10 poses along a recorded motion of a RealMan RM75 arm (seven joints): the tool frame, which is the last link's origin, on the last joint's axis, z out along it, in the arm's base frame.
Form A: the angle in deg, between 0 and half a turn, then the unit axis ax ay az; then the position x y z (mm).
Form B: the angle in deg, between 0 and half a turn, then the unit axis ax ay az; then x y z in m. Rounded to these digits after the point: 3 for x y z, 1 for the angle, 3 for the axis.
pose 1, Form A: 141.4 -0.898 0.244 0.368 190 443 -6
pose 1, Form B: 141.4 -0.897 0.244 0.368 0.190 0.443 -0.006
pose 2, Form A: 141.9 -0.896 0.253 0.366 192 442 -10
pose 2, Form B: 141.9 -0.896 0.253 0.366 0.192 0.442 -0.010
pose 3, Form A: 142.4 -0.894 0.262 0.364 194 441 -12
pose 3, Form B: 142.4 -0.894 0.262 0.364 0.194 0.441 -0.012
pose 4, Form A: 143.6 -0.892 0.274 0.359 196 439 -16
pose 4, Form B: 143.6 -0.892 0.274 0.359 0.196 0.439 -0.016
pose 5, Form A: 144.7 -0.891 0.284 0.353 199 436 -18
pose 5, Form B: 144.7 -0.891 0.284 0.353 0.199 0.436 -0.018
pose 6, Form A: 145.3 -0.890 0.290 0.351 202 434 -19
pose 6, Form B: 145.3 -0.890 0.290 0.351 0.202 0.434 -0.019
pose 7, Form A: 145.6 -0.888 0.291 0.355 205 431 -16
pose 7, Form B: 145.6 -0.888 0.291 0.355 0.205 0.431 -0.016
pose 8, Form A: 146.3 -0.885 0.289 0.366 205 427 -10
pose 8, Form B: 146.3 -0.885 0.289 0.366 0.205 0.427 -0.010
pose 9, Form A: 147.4 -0.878 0.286 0.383 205 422 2
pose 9, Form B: 147.4 -0.878 0.286 0.383 0.205 0.422 0.002
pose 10, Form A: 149.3 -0.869 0.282 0.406 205 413 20
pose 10, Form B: 149.3 -0.869 0.282 0.406 0.205 0.413 0.020
